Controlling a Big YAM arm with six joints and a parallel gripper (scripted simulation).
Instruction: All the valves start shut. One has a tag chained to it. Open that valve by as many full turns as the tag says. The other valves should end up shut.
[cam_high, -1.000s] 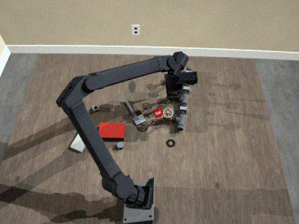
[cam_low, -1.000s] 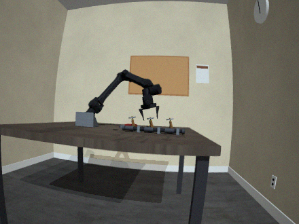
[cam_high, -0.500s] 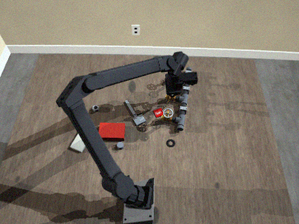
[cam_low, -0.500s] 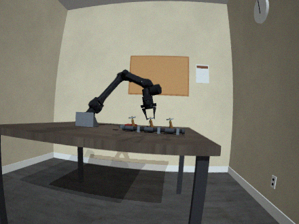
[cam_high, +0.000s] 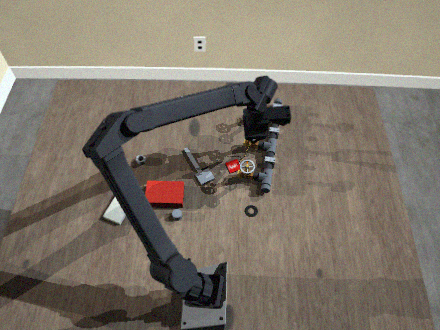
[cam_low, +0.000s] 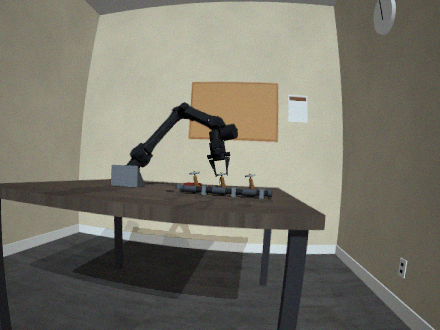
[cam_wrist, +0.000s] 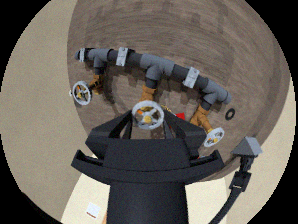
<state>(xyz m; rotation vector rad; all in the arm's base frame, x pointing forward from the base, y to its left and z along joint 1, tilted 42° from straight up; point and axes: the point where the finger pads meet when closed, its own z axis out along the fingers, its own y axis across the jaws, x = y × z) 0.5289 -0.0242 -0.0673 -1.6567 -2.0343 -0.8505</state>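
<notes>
Right now my hand is 70 mm past the red tag, 40 mm to the right of it and 90 mm above it. The rest, counted from my hand: grey hammer-like tool (110 mm behind, 170 mm to the left, 90 mm below); then small grey cylinder (290 mm behind, 200 mm to the left, 80 mm below); then red block (230 mm behind, 250 mm to the left, 80 mm below).
</notes>
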